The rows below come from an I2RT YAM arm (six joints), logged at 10 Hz.
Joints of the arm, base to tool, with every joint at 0 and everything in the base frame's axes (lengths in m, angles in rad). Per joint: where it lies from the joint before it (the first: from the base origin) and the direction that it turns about. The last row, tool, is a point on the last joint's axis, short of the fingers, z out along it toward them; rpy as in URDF.
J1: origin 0.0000 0.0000 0.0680 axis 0 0 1
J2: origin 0.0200 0.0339 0.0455 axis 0 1 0
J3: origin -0.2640 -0.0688 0.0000 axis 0 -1 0
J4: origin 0.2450 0.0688 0.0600 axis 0 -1 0
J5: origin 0.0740 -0.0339 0.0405 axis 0 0 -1
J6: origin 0.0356 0.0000 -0.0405 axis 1 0 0
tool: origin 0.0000 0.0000 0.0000 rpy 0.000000 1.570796 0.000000
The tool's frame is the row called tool.
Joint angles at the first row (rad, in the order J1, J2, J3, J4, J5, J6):
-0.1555 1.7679 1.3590 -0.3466 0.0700 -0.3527
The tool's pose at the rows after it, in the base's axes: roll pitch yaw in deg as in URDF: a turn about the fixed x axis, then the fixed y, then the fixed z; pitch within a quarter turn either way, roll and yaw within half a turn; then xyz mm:
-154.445 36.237 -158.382 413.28 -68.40 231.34
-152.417 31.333 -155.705 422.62 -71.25 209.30
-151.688 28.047 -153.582 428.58 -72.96 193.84
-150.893 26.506 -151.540 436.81 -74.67 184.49
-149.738 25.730 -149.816 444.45 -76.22 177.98
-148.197 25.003 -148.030 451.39 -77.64 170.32
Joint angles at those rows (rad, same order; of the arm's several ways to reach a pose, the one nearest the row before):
-0.1555 1.8705 1.4132 -0.3630 0.1009 -0.4244
-0.1558 1.9385 1.4292 -0.3603 0.1352 -0.4919
-0.1566 1.9858 1.4418 -0.3595 0.1474 -0.5430
-0.1574 2.0293 1.4689 -0.3515 0.1494 -0.5831
-0.1577 2.0644 1.4929 -0.3351 0.1539 -0.6144
-0.1577 2.0975 1.5085 -0.3065 0.1627 -0.6468

